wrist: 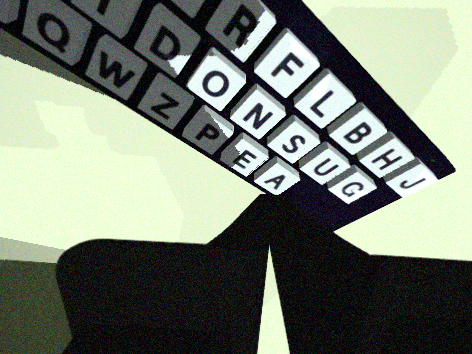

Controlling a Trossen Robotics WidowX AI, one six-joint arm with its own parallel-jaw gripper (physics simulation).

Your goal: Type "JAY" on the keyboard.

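Frame: origin at the arm's base, x down, y left, z ahead, level; millimetres.
Where they show: gripper, fingertip midpoint: (268, 204).
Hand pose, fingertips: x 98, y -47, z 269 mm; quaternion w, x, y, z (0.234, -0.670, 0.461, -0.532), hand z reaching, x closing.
Observation:
Each offset is from my fingertips to the top centre of the thing. "spot": to the spot under its first point.
The dark keyboard @[spot: dx +21, dy -35, dz -3 mm] (320, 202) with white letter keys runs slantwise from the upper left to the right of the wrist view. The J key @[dx +15, dy -52, dz +33 mm] (412, 181) is at its right end, beside the H key. The A key @[dx +15, dy -4, dz +1 mm] (276, 178) is at the end of the lowest row, next to the E key, just above the fingertips in the picture. No Y key shows in this view. My gripper (268, 204) is shut and empty, its black fingertips pointing at the keyboard just below the A key in the picture. Whether the tips touch anything cannot be told.
Other keys include G @[spot: dx +15, dy -35, dz +17 mm] (353, 188), U @[spot: dx +15, dy -16, dz +20 mm] (325, 166), S @[spot: dx +15, dy +3, dz +22 mm] (293, 143), B @[spot: dx +15, dy -14, dz +39 mm] (358, 133) and P @[spot: dx +15, dy +34, dz +7 mm] (207, 132). A shadow darkens the keys at the upper left. A pale surface with faint shadows lies around the keyboard. A dark greenish area (30, 305) shows at the lower left.

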